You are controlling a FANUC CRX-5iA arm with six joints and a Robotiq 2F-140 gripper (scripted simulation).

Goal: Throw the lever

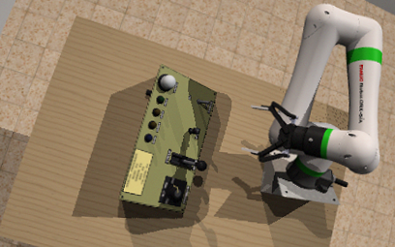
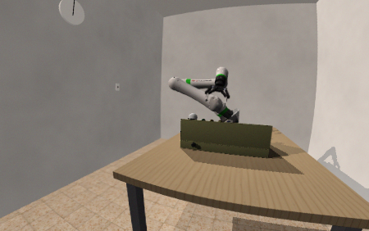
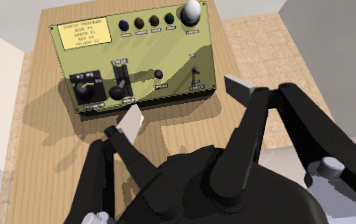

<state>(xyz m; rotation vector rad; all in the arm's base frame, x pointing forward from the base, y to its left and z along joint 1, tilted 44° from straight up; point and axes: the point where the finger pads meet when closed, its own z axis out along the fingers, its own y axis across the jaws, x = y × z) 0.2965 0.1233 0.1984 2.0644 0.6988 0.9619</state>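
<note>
The olive console lies 190 mm below my hand, 180 mm ahead of it and 120 mm to the left of it. Round my hand: mode push knob: 160 mm below, 150 mm ahead, 60 mm to the left; rotary program selector: 290 mm to the left, 170 mm below, 130 mm ahead; toggle switch: 170 mm below, 160 mm ahead, 60 mm to the right.
</note>
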